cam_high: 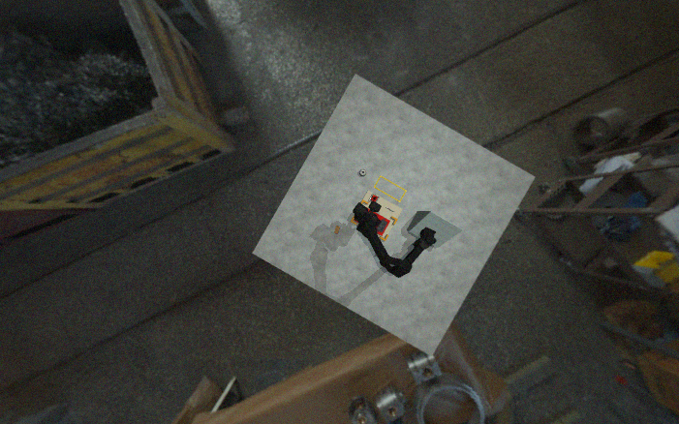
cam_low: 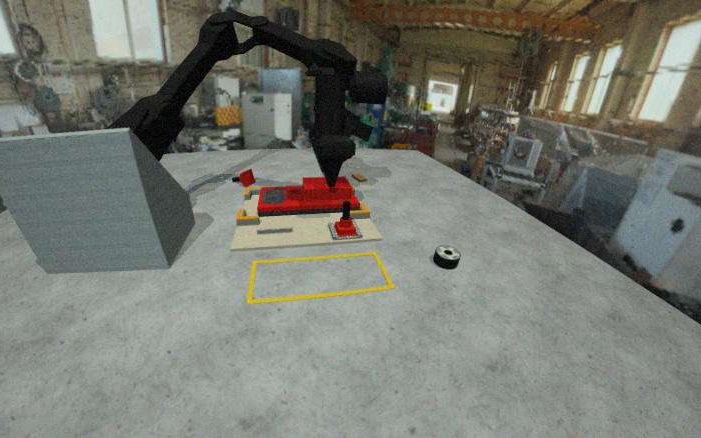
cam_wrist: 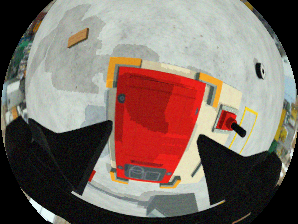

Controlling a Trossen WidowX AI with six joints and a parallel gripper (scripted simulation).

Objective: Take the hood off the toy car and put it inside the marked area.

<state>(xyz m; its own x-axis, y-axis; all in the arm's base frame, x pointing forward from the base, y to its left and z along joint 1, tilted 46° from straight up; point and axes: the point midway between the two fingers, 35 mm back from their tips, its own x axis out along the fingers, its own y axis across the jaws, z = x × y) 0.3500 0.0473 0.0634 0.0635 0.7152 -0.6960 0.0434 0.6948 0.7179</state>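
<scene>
My gripper tip is now 2 cm above the hood. From my gripper tip the other things lie so: black wheel (14 cm ahead, 24 cm to the right, 5 cm below); then brown block (12 cm ahead, 15 cm to the left, 5 cm below).
</scene>
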